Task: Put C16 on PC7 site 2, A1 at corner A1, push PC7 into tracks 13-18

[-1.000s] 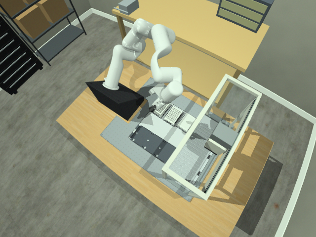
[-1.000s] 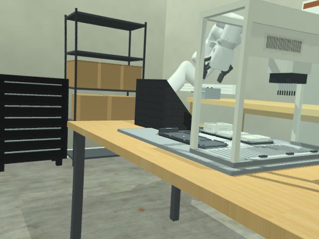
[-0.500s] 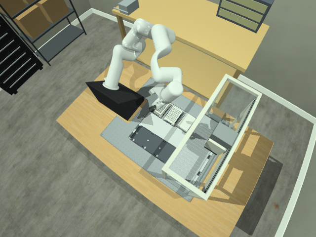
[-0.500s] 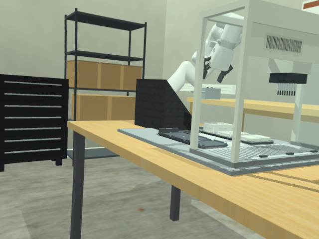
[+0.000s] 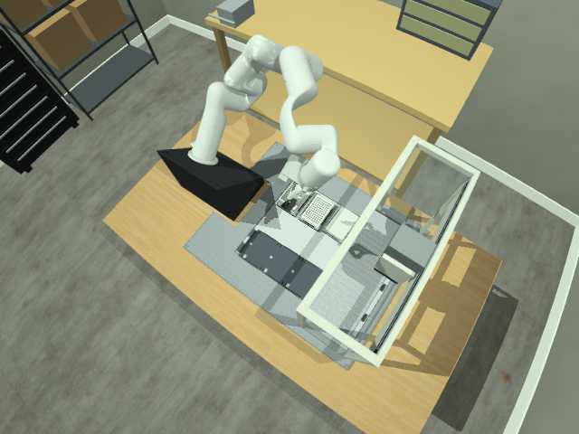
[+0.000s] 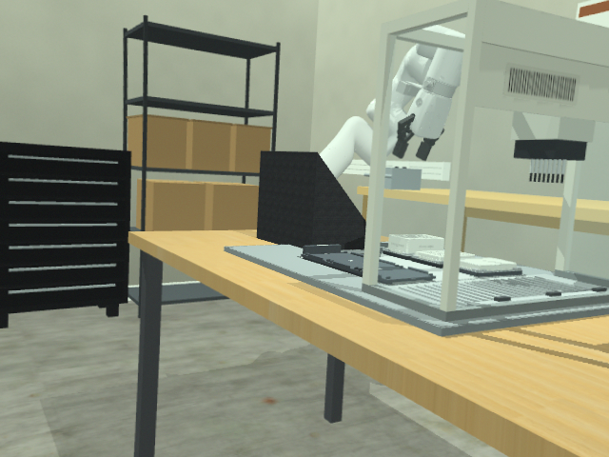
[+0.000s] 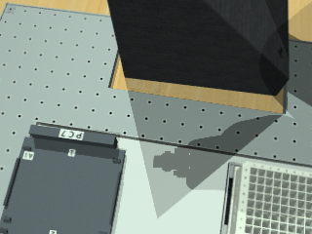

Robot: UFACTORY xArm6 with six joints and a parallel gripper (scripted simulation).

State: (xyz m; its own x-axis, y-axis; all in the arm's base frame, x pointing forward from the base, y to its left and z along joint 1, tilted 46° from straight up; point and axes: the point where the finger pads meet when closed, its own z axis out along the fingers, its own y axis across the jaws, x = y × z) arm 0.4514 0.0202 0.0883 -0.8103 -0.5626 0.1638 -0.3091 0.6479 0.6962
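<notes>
Right now the nest S3 is 26 cm below my hand, 14 cm ahead of it and 13 cm to the left of it. Round my hand: post: 29 cm ahead, 26 cm to the right, 2 cm below; then carrier PC7: 25 cm below, 15 cm to the right, 7 cm ahead.
</notes>
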